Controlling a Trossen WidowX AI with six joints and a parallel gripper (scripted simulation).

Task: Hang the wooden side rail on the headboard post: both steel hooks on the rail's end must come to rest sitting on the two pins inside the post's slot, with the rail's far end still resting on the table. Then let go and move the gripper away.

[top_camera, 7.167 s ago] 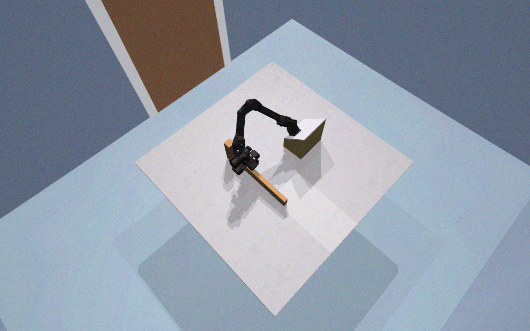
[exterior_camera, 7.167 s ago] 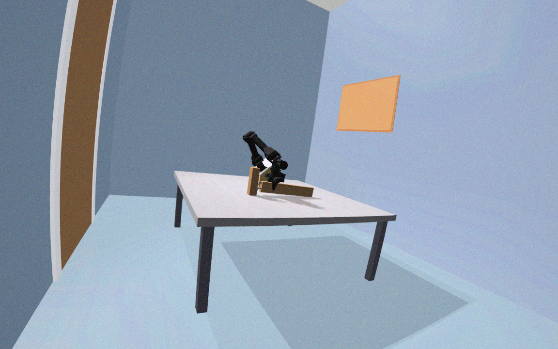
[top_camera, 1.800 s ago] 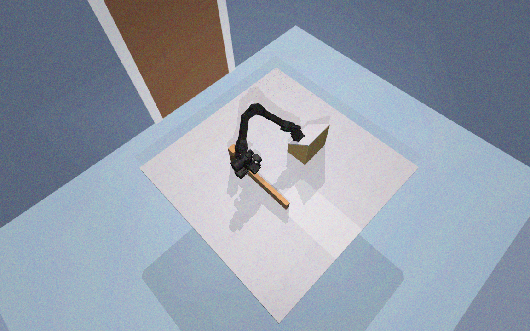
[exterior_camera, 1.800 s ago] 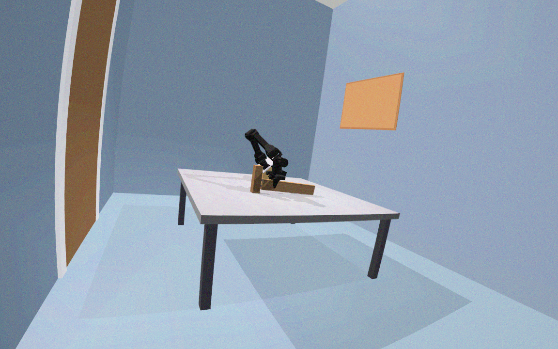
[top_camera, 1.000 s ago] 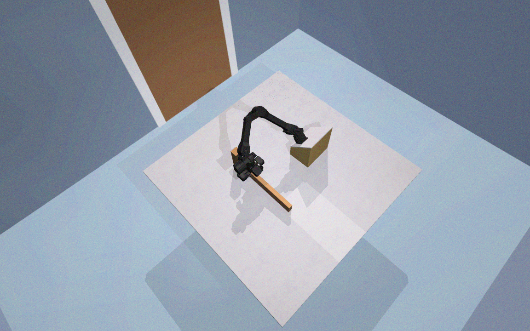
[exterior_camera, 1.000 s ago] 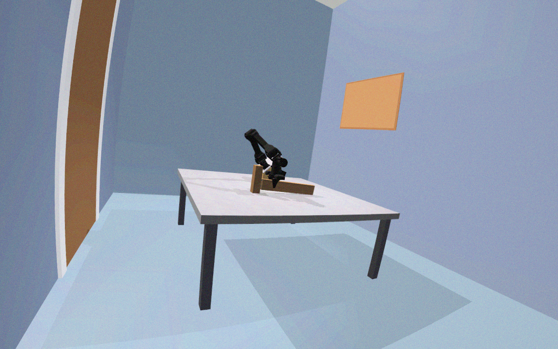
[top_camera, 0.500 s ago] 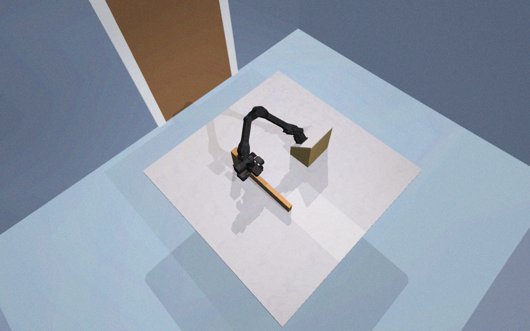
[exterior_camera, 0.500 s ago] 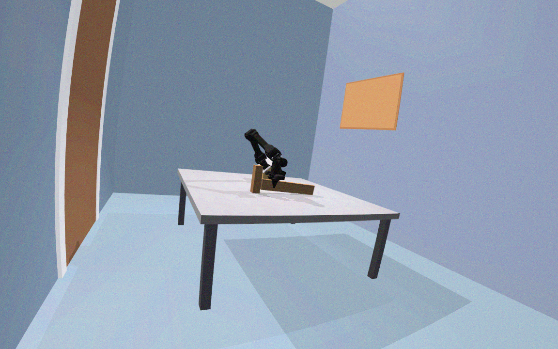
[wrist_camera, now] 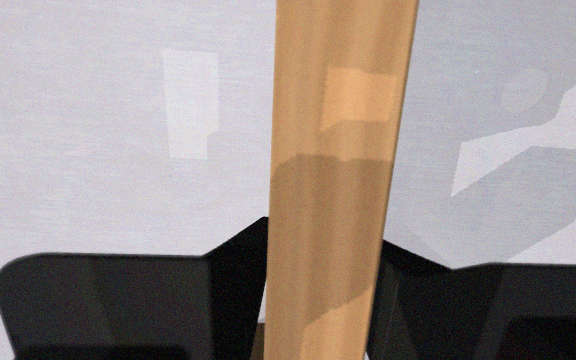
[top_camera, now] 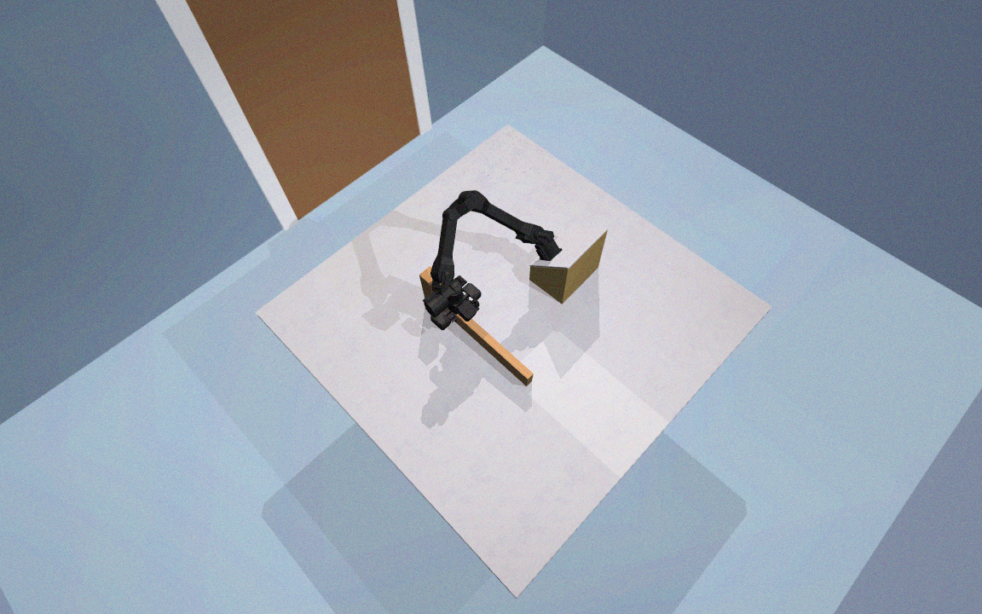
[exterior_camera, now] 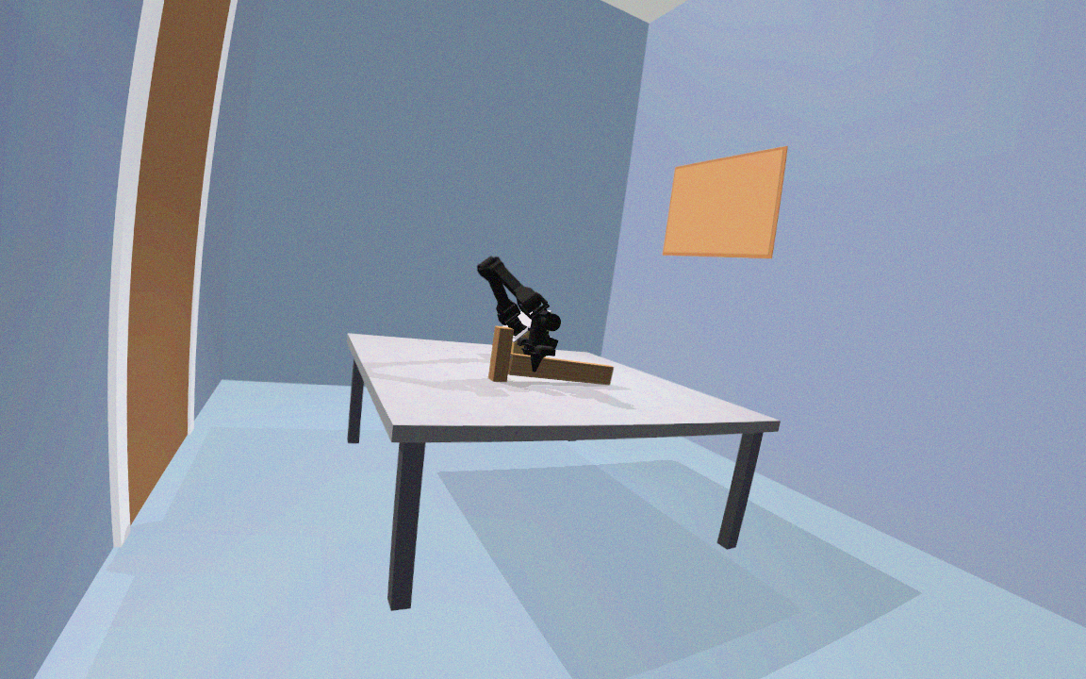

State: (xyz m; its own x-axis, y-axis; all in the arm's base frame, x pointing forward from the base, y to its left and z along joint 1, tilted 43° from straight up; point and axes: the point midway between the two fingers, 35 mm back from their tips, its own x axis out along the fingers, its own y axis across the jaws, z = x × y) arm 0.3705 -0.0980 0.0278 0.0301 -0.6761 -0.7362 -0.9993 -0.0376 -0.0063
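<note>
Right now the headboard post is 12 cm to the right of my gripper tip and 4 cm above it.
</note>
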